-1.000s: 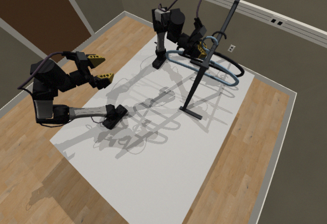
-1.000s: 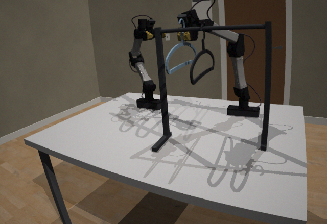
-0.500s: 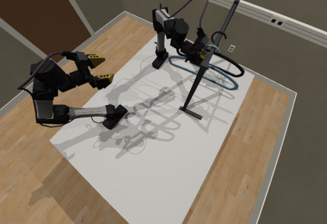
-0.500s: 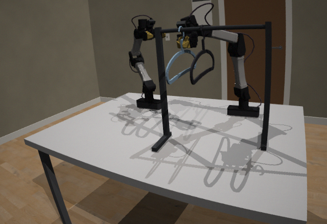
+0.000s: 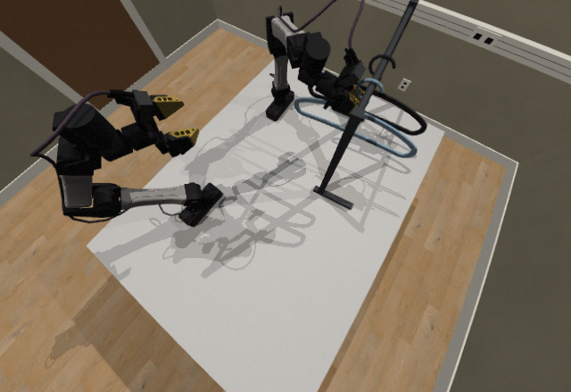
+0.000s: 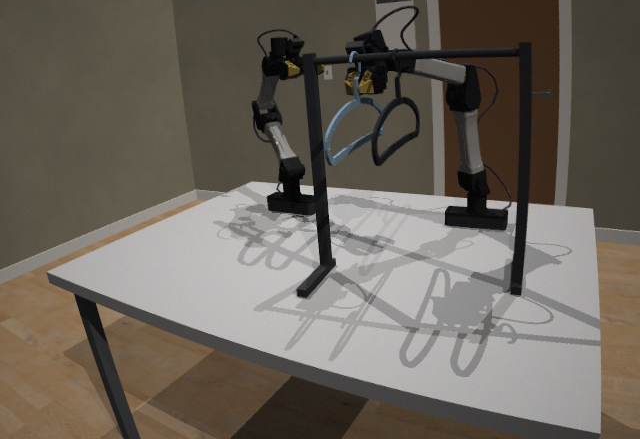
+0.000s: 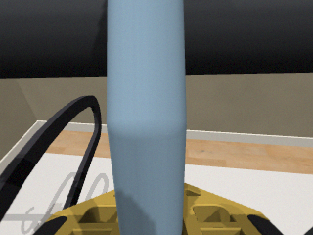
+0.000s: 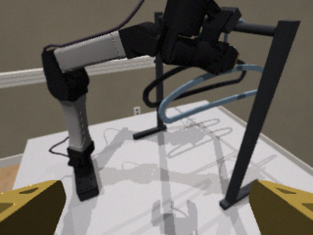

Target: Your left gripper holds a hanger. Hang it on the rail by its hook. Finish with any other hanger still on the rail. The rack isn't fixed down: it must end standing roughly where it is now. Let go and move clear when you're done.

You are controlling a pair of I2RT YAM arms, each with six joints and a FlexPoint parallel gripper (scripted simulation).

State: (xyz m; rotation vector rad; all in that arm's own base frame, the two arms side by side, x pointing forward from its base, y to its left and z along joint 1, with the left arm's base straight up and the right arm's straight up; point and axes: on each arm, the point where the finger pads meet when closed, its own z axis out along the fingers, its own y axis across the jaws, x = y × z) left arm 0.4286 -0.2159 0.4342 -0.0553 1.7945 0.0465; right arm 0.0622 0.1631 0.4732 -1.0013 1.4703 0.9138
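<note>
My left hand is 10 cm to the right of the black hanger and 2 cm above it. Also, from my left hand: dark rack: 13 cm to the left, 19 cm below.
</note>
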